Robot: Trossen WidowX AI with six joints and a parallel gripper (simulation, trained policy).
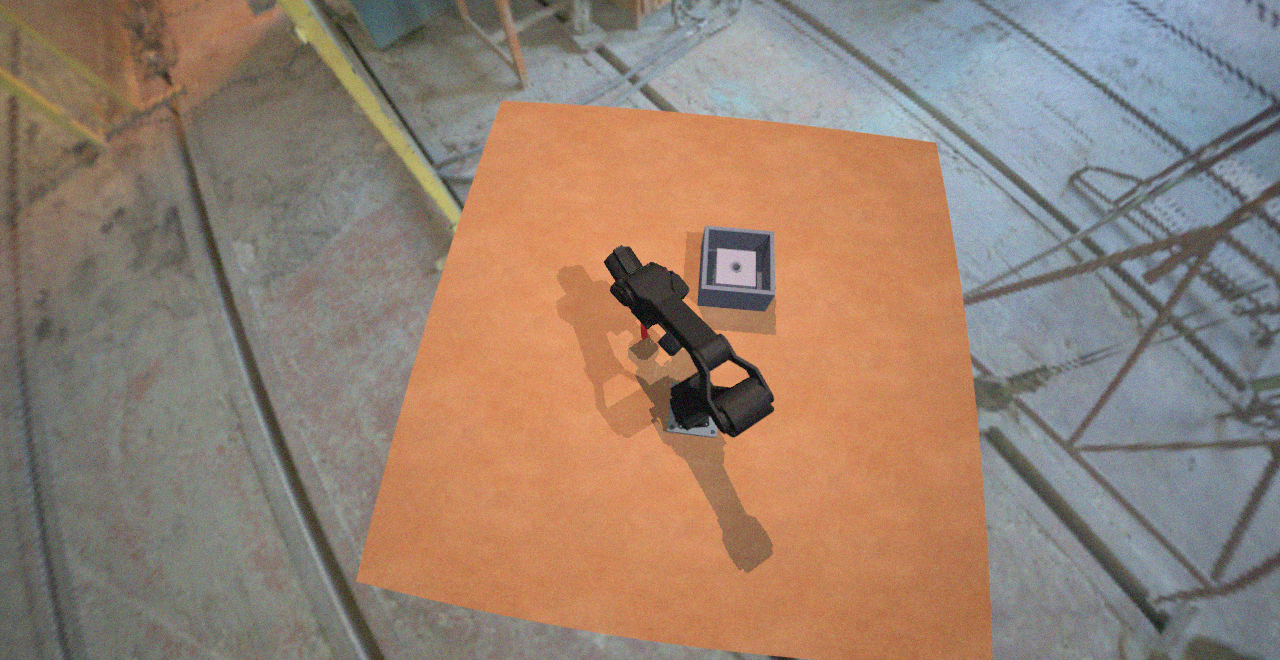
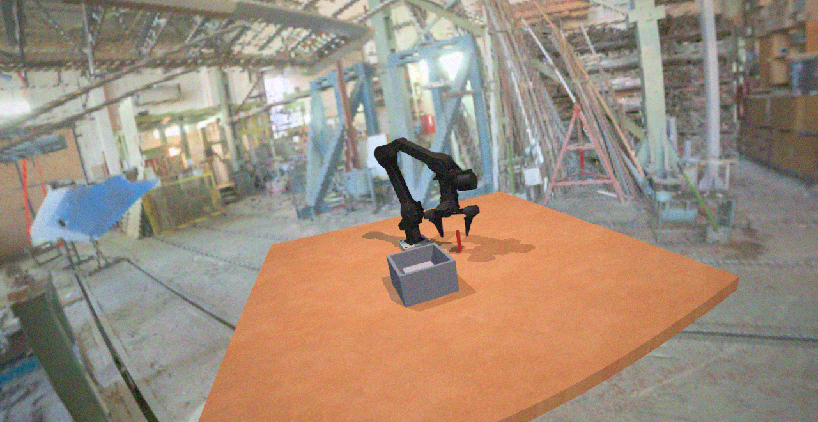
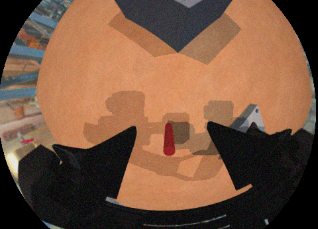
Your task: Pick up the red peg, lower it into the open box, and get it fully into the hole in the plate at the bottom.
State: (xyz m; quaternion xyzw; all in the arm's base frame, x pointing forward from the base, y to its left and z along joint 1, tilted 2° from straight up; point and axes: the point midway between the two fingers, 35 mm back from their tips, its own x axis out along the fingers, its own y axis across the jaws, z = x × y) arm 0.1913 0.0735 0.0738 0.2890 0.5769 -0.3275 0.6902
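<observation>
The red peg lies 1 cm behind my gripper tip, 2 cm to the left of it and 3 cm below it. The rest, counted from my gripper tip: grey box: 12 cm ahead, 20 cm to the right, 4 cm below; then pale plate: 12 cm ahead, 20 cm to the right, 2 cm below.
</observation>
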